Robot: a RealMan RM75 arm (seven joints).
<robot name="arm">
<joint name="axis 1" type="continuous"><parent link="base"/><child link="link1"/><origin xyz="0 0 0.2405" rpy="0 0 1.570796"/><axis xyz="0 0 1"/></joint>
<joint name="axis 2" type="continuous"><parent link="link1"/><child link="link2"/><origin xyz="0 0 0" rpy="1.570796 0 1.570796"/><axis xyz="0 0 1"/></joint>
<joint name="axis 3" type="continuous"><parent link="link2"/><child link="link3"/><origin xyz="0 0.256 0" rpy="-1.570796 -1.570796 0"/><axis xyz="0 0 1"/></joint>
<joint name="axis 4" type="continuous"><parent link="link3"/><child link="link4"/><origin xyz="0 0 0" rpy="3.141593 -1.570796 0"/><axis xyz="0 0 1"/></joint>
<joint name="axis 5" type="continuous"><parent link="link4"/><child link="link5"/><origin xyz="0.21 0 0" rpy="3.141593 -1.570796 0"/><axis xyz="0 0 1"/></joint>
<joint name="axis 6" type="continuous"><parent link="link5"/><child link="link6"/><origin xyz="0 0 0" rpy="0 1.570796 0"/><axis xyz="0 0 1"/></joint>
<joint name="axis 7" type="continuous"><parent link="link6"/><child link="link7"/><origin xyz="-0.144 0 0" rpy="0 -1.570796 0"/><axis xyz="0 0 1"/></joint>
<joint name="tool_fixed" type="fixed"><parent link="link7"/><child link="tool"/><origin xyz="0 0 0" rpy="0 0 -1.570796"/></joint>
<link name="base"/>
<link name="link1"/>
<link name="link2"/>
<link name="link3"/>
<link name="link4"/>
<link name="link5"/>
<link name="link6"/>
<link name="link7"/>
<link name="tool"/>
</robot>
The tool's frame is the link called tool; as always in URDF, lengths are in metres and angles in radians. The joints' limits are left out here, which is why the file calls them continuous.
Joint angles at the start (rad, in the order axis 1, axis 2, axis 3, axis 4, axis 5, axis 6, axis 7):
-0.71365, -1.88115, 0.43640, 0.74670, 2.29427, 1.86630, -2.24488
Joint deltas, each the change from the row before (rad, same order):
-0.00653, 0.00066, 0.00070, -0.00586, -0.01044, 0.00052, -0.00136
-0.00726, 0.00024, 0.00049, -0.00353, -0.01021, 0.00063, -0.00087
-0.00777, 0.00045, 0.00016, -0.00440, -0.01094, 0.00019, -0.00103
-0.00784, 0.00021, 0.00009, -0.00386, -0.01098, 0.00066, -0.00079
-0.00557, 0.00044, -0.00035, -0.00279, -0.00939, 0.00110, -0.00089
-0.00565, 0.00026, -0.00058, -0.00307, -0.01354, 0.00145, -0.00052
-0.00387, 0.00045, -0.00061, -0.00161, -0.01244, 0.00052, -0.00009
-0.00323, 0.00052, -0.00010, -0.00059, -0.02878, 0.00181, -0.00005
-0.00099, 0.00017, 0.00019, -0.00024, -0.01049, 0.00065, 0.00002
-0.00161, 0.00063, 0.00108, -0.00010, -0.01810, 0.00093, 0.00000
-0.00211, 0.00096, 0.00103, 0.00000, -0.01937, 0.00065, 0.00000
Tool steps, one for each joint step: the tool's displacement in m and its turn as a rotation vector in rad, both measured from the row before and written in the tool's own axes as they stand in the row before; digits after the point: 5 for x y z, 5 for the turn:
0.00269, 0.00198, 0.00164, -0.01204, 0.00450, 0.00390
0.00314, 0.00222, 0.00162, -0.01116, 0.00477, 0.00643
0.00335, 0.00228, 0.00172, -0.01187, 0.00561, 0.00628
0.00335, 0.00237, 0.00178, -0.01220, 0.00543, 0.00683
0.00255, 0.00186, 0.00113, -0.00996, 0.00506, 0.00497
0.00292, 0.00227, 0.00123, -0.01314, 0.00801, 0.00628
0.00250, 0.00177, 0.00067, -0.01003, 0.00847, 0.00594
0.00402, 0.00327, 0.00042, -0.01988, 0.01961, 0.01113
0.00138, 0.00115, 0.00018, -0.00718, 0.00695, 0.00394
0.00243, 0.00195, 0.00020, -0.01166, 0.01149, 0.00717
0.00283, 0.00212, 0.00017, -0.01211, 0.01257, 0.00821

